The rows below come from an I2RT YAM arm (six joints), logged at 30 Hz.
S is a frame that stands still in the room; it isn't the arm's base.
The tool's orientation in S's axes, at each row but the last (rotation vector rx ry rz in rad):
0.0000, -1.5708, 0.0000
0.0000, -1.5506, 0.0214
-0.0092, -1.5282, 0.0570
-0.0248, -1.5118, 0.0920
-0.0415, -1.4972, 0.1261
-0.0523, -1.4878, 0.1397
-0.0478, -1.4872, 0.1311
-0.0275, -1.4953, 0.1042
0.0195, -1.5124, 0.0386
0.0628, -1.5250, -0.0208
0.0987, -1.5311, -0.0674
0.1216, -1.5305, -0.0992
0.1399, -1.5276, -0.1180
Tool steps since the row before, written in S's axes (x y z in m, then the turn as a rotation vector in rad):
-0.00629, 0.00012, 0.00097, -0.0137, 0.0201, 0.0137
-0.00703, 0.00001, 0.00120, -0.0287, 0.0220, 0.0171
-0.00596, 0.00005, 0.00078, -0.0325, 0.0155, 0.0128
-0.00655, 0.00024, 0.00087, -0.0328, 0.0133, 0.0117
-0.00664, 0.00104, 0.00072, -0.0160, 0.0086, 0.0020
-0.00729, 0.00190, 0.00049, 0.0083, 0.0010, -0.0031
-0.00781, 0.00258, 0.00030, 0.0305, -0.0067, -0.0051
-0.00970, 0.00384, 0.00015, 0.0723, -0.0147, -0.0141
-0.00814, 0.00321, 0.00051, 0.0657, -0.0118, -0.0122
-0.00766, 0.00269, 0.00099, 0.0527, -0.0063, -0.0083
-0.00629, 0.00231, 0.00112, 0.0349, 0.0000, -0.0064
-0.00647, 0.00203, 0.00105, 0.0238, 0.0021, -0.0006
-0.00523, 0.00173, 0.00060, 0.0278, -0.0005, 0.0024
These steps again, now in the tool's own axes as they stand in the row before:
0.00097, 0.00012, 0.00629, 0.0137, 0.0201, 0.0137
0.00106, 0.00009, 0.00705, 0.0168, 0.0222, 0.0287
0.00053, 0.00021, 0.00598, 0.0121, 0.0160, 0.0325
0.00052, 0.00047, 0.00657, 0.0108, 0.0139, 0.0329
0.00037, 0.00134, 0.00661, 0.0018, 0.0093, 0.0157
0.00016, 0.00227, 0.00720, -0.0023, 0.0009, -0.0086
-0.00001, 0.00298, 0.00767, -0.0035, -0.0078, -0.0305
-0.00022, 0.00432, 0.00950, -0.0101, -0.0172, -0.0724
0.00008, 0.00351, 0.00803, -0.0085, -0.0141, -0.0658
0.00049, 0.00294, 0.00762, -0.0055, -0.0081, -0.0528
0.00062, 0.00253, 0.00627, -0.0050, -0.0013, -0.0351
0.00051, 0.00223, 0.00647, 0.0000, 0.0017, -0.0238
0.00010, 0.00186, 0.00522, 0.0036, -0.0004, -0.0277

